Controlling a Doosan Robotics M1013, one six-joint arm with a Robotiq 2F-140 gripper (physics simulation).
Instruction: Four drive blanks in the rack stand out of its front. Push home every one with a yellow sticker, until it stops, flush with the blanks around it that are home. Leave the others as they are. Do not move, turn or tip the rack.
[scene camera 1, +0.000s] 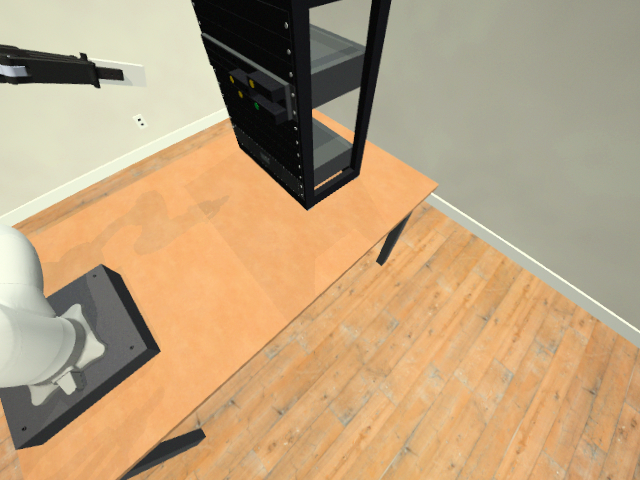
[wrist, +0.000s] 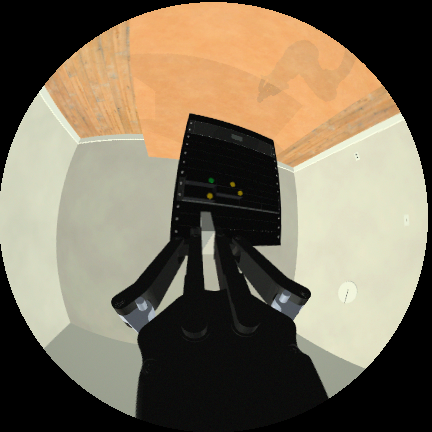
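Observation:
I find my gripper in the pictures, and the wrist view shows it too. The pictures also show me a black rack.

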